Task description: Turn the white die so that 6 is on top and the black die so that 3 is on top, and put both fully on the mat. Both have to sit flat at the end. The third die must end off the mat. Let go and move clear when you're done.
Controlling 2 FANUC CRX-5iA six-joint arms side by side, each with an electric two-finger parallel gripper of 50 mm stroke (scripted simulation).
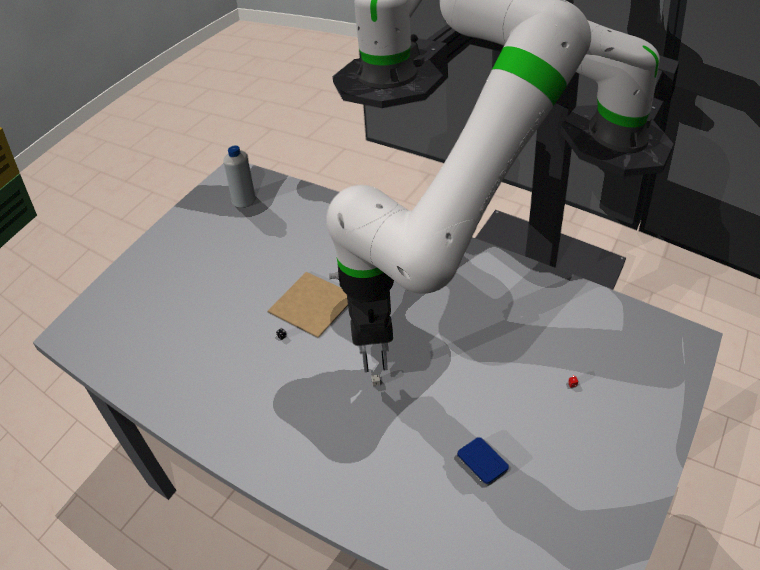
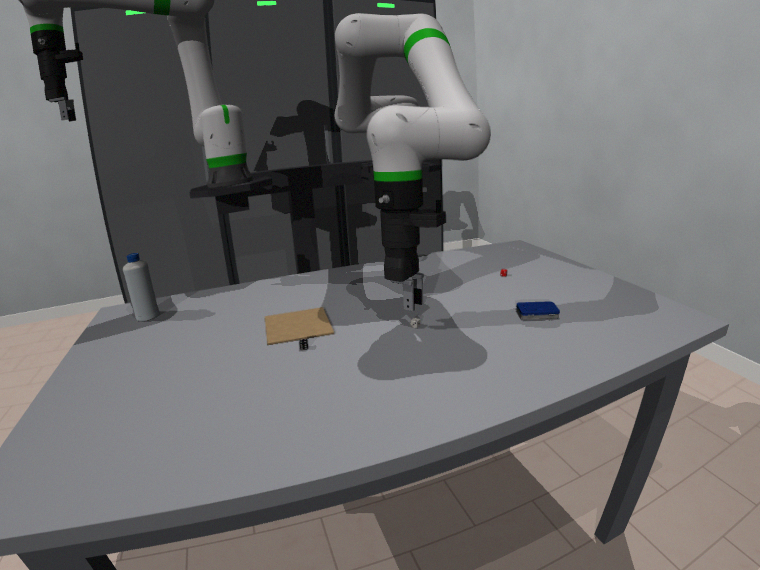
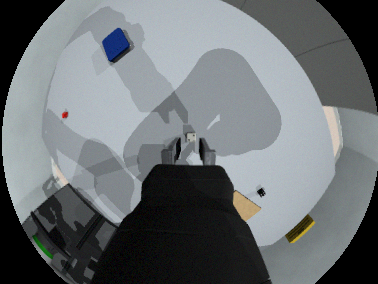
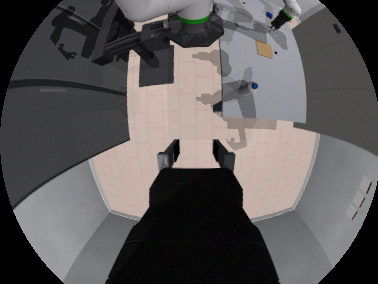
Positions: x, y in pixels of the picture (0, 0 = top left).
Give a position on a tan mat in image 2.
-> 292, 326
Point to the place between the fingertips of my left gripper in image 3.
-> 189, 144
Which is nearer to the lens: the tan mat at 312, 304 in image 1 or the grey bottle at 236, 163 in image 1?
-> The tan mat.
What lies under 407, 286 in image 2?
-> My left gripper.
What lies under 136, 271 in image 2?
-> A grey bottle.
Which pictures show my right gripper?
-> Image 2 and image 4 only.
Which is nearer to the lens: the blue-topped box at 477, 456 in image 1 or the grey bottle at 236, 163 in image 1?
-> The blue-topped box.
